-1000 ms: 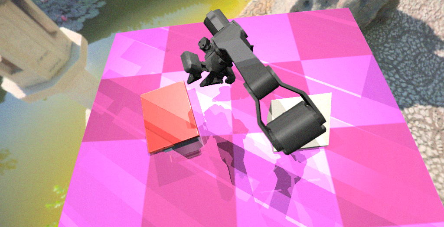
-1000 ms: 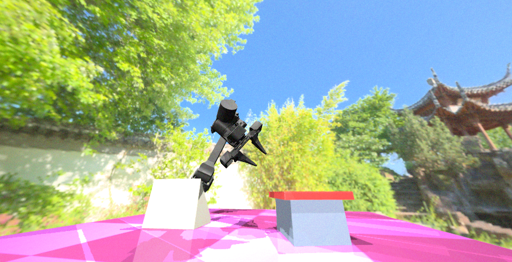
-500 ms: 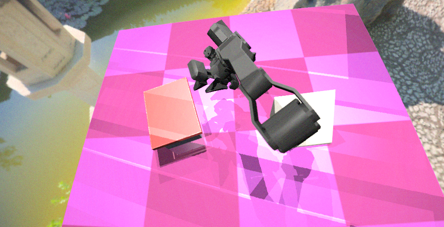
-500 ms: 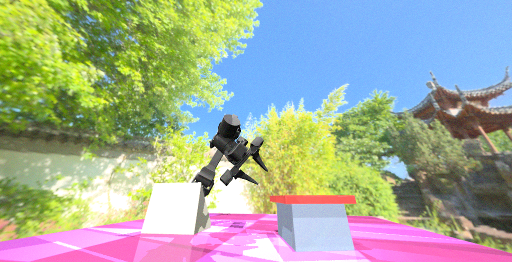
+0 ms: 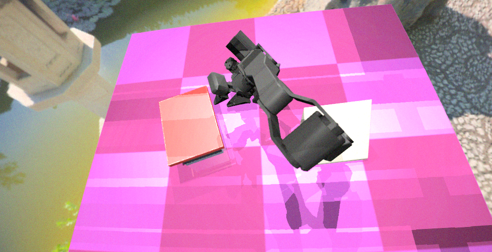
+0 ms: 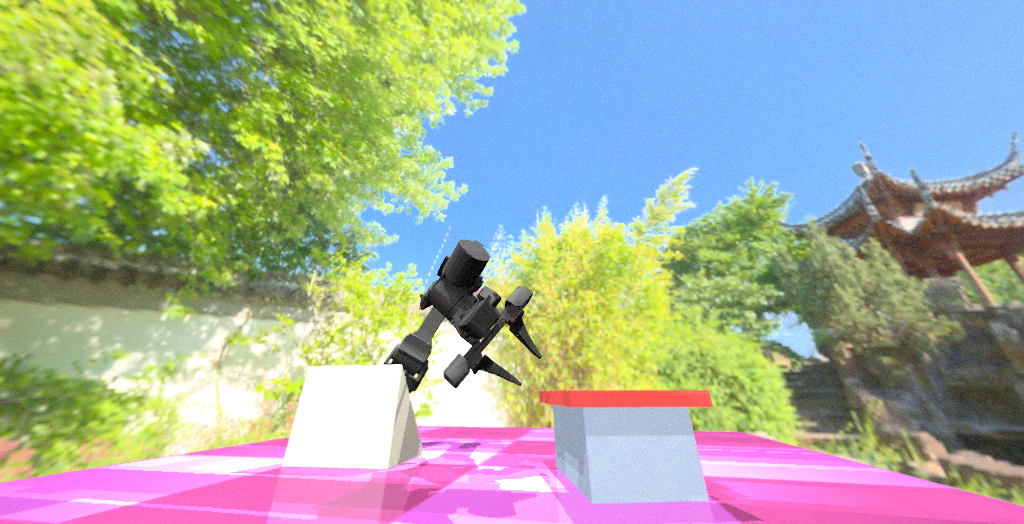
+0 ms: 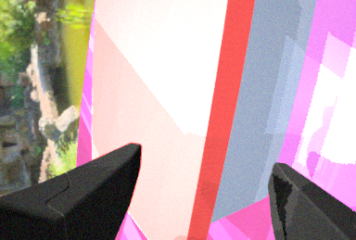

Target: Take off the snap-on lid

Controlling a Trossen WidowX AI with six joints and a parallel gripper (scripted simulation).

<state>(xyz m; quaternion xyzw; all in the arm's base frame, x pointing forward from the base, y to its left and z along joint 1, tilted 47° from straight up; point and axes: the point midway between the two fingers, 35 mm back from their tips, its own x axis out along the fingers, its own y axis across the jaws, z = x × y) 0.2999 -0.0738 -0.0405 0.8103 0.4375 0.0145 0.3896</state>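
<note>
Right now my gripper tip is 110 mm short of the lid, 50 mm to the right of it and 30 mm above it. From my gripper tip the other things lie so: grey storage box (110 mm ahead, 50 mm to the left, 90 mm below).
</note>
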